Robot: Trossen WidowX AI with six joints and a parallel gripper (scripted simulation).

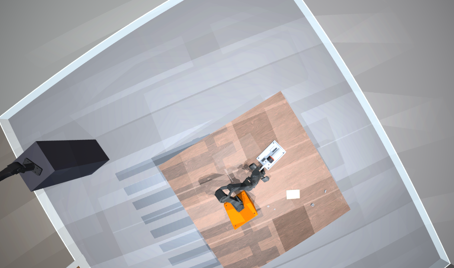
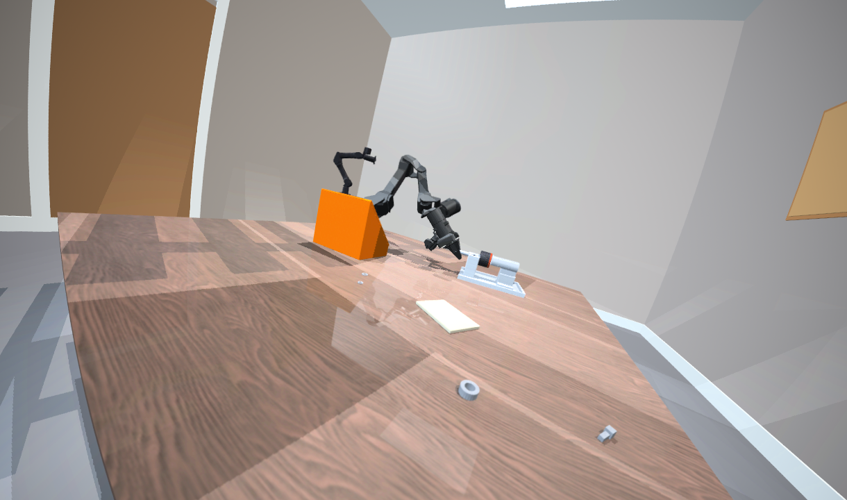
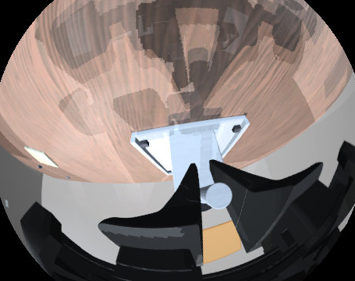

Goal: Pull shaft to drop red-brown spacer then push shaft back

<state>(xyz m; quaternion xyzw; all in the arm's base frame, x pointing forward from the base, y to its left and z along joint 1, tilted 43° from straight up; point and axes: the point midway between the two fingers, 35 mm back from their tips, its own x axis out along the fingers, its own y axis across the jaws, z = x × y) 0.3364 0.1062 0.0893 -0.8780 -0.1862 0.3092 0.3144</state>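
Now: the shaft 30 mm ahead of my gripper tip and 20 mm above it. Also, from my gripper tip: small grey part 320 mm ahead, 560 mm to the right, 50 mm below; then red-brown spacer 100 mm ahead, 10 mm to the left, 20 mm above; then cream flat plate 70 mm ahead, 390 mm to the right, 50 mm below.
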